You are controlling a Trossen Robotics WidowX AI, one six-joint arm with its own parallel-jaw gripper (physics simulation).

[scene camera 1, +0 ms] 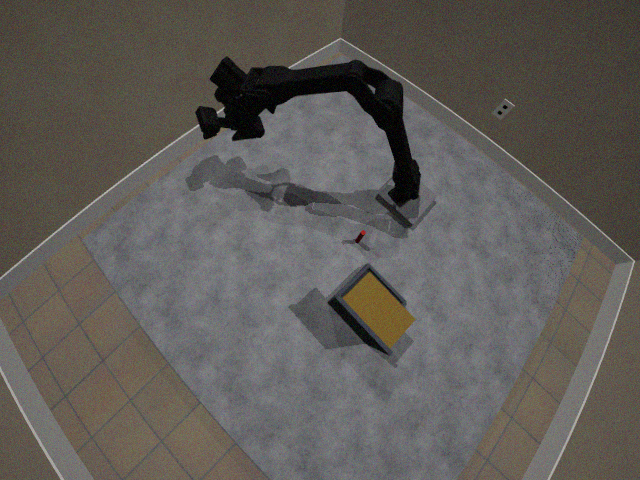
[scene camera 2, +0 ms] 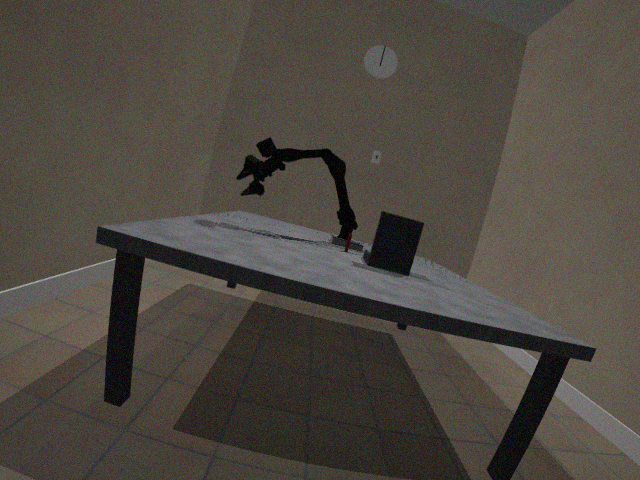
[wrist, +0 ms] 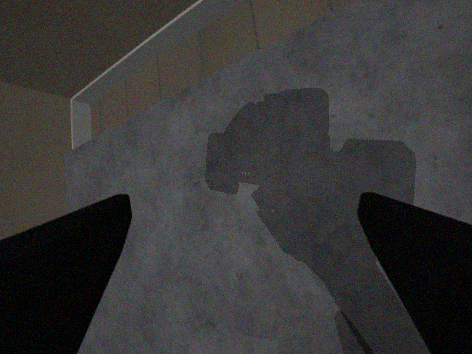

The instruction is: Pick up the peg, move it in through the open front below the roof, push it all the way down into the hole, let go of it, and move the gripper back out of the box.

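Frame: origin at the arm's base, x right, y ahead, z up, level; millimetres.
Seen in the pictures: gripper, fingertip midpoint: (scene camera 1: 219,138) (scene camera 2: 239,187) (wrist: 246,204); arm's base at its link origin: (scene camera 1: 400,195) (scene camera 2: 343,238).
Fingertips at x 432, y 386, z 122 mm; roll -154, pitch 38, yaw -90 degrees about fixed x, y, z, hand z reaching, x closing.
Observation:
Offsets run from my fingertips to a thing's top centre. "*": to the spot under its first point. Level surfaces: height alone.
The red peg @[dz -76, dx -462, dy -175 mm] (scene camera 1: 360,236) (scene camera 2: 348,242) stands upright on the table, between the arm's base and the box. The dark box @[dz +47, dx -624, dy -71 mm] (scene camera 1: 356,325) (scene camera 2: 395,242) has a flat yellow roof @[* dz +47, dx -627, dy -35 mm] (scene camera 1: 378,310) in the scene camera 1 view. The hole is hidden, and I cannot make out the open front. My gripper (scene camera 1: 222,135) (scene camera 2: 239,186) (wrist: 246,204) is open and empty, high above the table and far to the left of the peg and box in both scene views. The peg and box do not show in the wrist view.
The arm arches up from its base plate (scene camera 1: 423,210), which is close to the peg. The mottled grey table @[dz -155 mm] (scene camera 1: 232,289) (scene camera 2: 248,253) (wrist: 165,280) carries the arm's shadow. Its far edge, tiled floor and a wall show in the wrist view.

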